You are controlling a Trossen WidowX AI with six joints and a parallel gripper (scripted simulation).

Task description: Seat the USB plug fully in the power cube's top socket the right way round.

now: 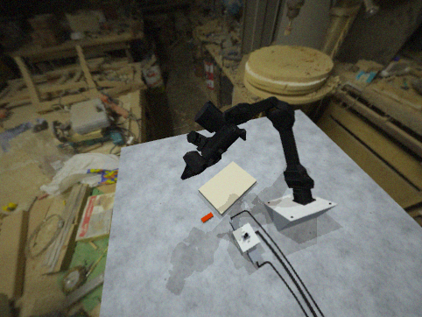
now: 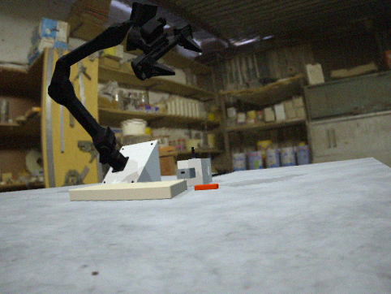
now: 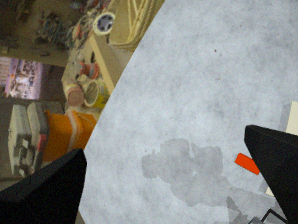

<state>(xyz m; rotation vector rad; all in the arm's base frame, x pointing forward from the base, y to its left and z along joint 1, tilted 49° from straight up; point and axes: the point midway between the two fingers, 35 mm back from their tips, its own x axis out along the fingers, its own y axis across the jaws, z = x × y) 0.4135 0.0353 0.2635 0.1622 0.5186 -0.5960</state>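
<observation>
My gripper tip is now 200 mm to the right of the USB plug, 200 mm above it and 130 mm past it. The rest, counted from my gripper tip: flat beige board (280 mm below, 170 mm behind, 40 mm to the right); orange block (290 mm below, 60 mm to the left, 20 mm behind); grey socket (220 mm below, 210 mm to the left, 130 mm behind).
</observation>
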